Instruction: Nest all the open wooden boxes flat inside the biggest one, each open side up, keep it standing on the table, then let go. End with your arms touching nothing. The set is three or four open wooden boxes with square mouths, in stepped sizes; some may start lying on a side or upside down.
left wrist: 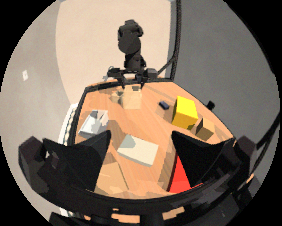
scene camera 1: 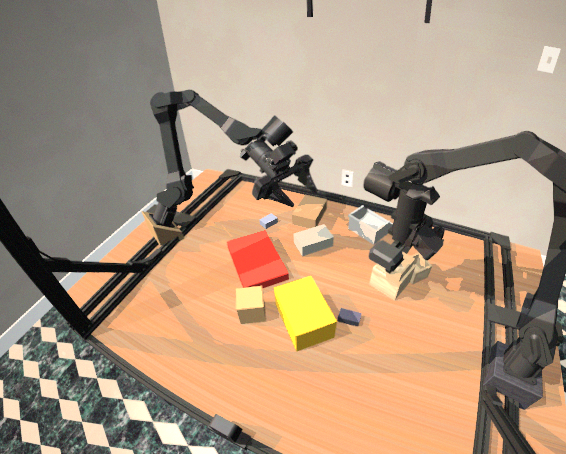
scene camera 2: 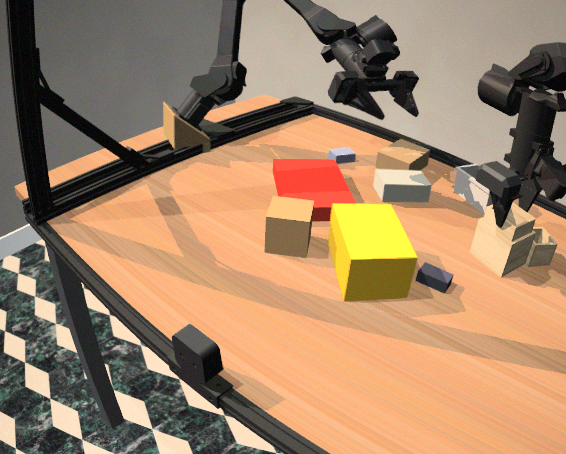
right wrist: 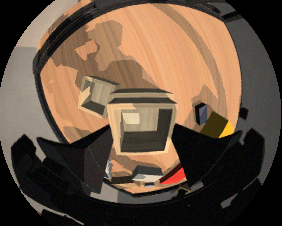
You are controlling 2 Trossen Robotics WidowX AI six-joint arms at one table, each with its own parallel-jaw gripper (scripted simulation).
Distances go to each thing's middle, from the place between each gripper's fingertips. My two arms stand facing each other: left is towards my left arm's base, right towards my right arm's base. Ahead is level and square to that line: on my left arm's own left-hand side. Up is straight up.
Right now my right hand is 60 mm above the middle-sized wooden box (scene camera 2: 511,231). Round my right hand: biggest wooden box (scene camera 2: 502,256) (90 mm below); then dark block (scene camera 2: 429,275) (140 mm behind, 50 mm to the left, 100 mm below); then smallest wooden box (right wrist: 94,95) (60 mm ahead, 50 mm to the right, 90 mm below).
The red block (scene camera 2: 320,180) is 15 cm behind my left hand, 14 cm below it and 4 cm to the left of it. Round my left hand: white tray (scene camera 2: 466,186) 17 cm to the right, 13 cm below, 12 cm ahead; then tan block (scene camera 2: 401,155) 14 cm below, 9 cm ahead, 1 cm to the left; then pale block (scene camera 2: 391,185) 14 cm below, 6 cm to the right, 1 cm behind.
